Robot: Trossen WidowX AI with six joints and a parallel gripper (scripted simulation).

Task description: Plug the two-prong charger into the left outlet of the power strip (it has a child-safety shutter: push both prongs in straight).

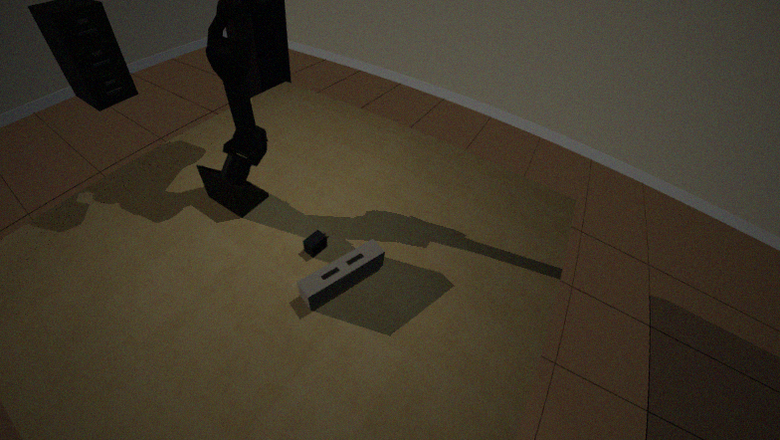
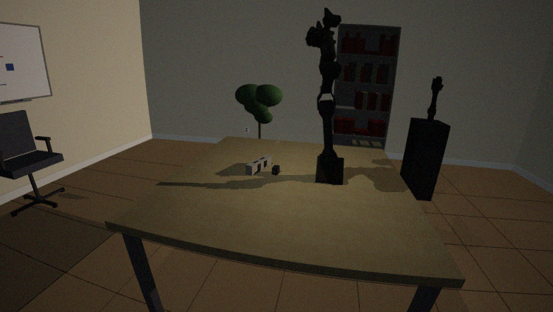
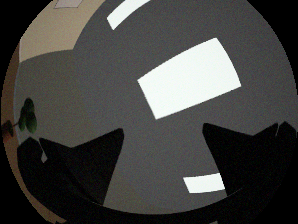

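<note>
The dark two-prong charger is 210 mm ahead of my gripper tip, 120 mm to the right of it and 770 mm below it.
</note>
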